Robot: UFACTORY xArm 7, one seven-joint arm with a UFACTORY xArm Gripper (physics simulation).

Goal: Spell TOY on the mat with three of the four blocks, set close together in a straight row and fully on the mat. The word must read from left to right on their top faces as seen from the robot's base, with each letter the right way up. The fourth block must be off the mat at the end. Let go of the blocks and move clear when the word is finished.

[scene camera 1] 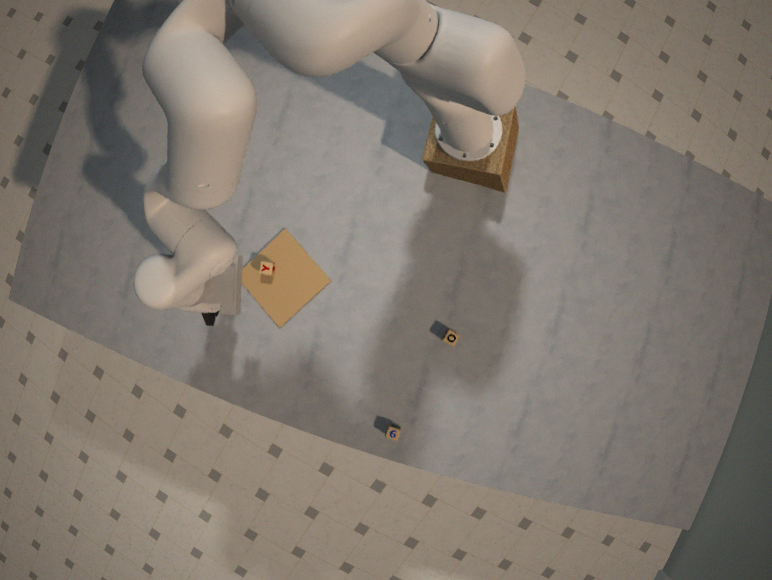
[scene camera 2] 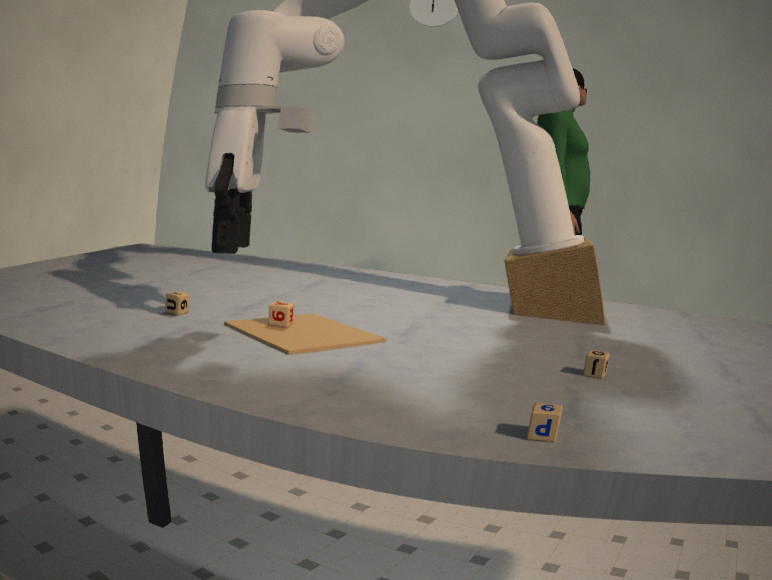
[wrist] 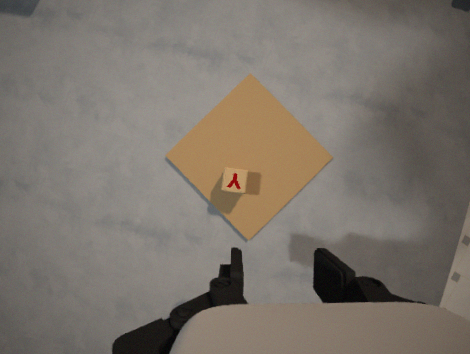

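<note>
A block with a red Y on top [scene camera 1: 267, 268] [scene camera 2: 280, 314] [wrist: 235, 180] sits on the tan mat [scene camera 1: 299, 293] [scene camera 2: 330, 339] [wrist: 280, 140], near its left corner in scene view 1. In the wrist view the Y's stem points up. A block with a black O on top [scene camera 1: 451, 337] [scene camera 2: 596, 364] and one with a blue 6 or 9 on top [scene camera 1: 392, 433] [scene camera 2: 544, 422] stand off the mat. A fourth block [scene camera 2: 176, 303] stands off the mat on the left; its top is illegible and the arm hides it in scene view 1. My gripper [scene camera 2: 231, 249] [wrist: 277, 268] is partly open, empty, high above the table beside the mat.
The grey table [scene camera 1: 561, 299] [scene camera 2: 436, 386] [wrist: 100, 125] carries the blocks, the mat and the arm's wooden base block [scene camera 1: 468, 171] [scene camera 2: 555, 286]. The block with the blue character is near the table edge. A person in green [scene camera 2: 577, 162] stands behind the arm.
</note>
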